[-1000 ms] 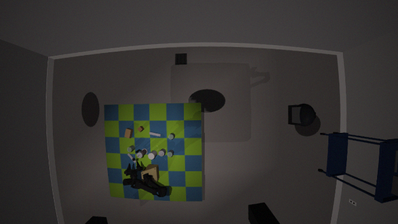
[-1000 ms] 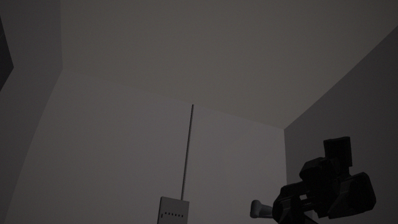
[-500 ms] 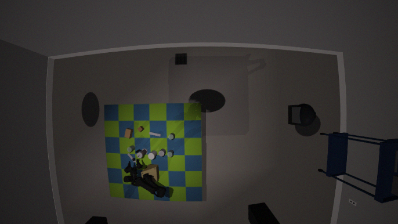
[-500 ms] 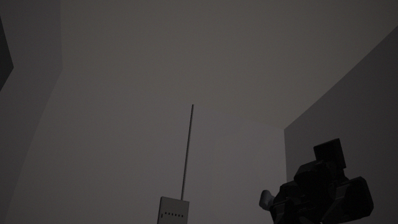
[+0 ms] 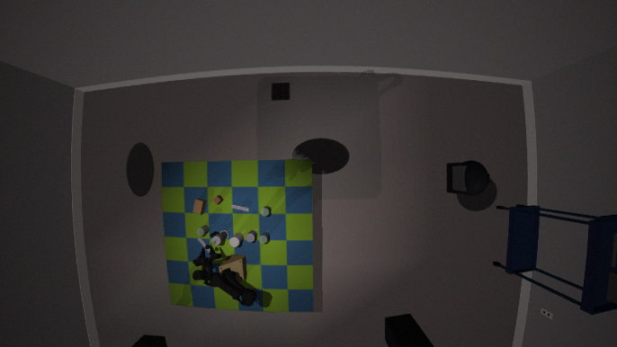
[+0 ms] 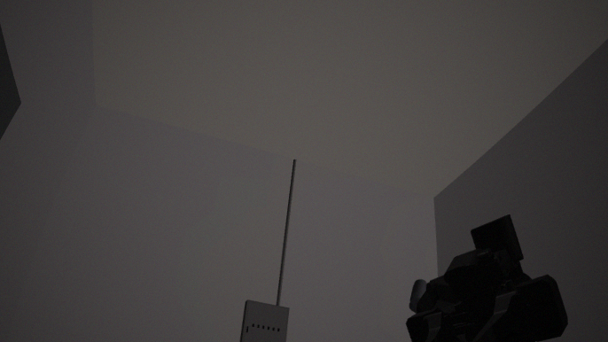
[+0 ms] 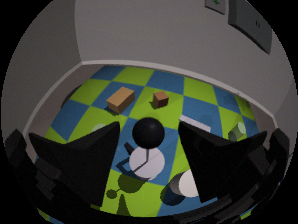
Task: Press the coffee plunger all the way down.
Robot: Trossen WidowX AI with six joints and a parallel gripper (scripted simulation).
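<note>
My gripper tip is 13 cm above the coffee press and 1 cm to the right of it.
</note>
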